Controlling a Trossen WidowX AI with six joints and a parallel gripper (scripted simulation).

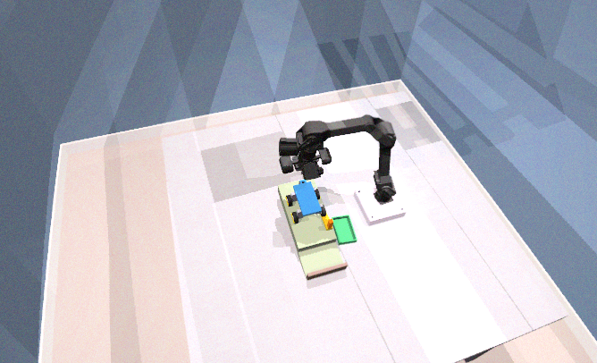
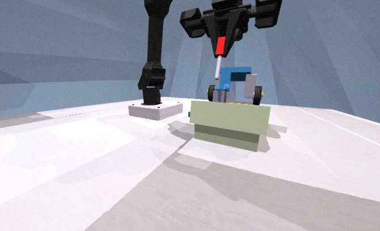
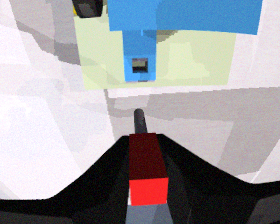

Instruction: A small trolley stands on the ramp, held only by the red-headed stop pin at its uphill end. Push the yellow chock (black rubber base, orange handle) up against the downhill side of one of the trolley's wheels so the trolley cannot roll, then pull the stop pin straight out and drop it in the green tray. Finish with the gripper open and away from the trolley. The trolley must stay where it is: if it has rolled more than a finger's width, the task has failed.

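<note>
The green tray lies 90 mm behind my gripper tip, 220 mm to the left of it and 180 mm below it. Also, from my gripper tip: blue trolley (30 mm ahead, 110 mm to the left, 70 mm below); pale green ramp (30 mm ahead, 120 mm to the left, 130 mm below); red-headed stop pin (right at my gripper tip).
</note>
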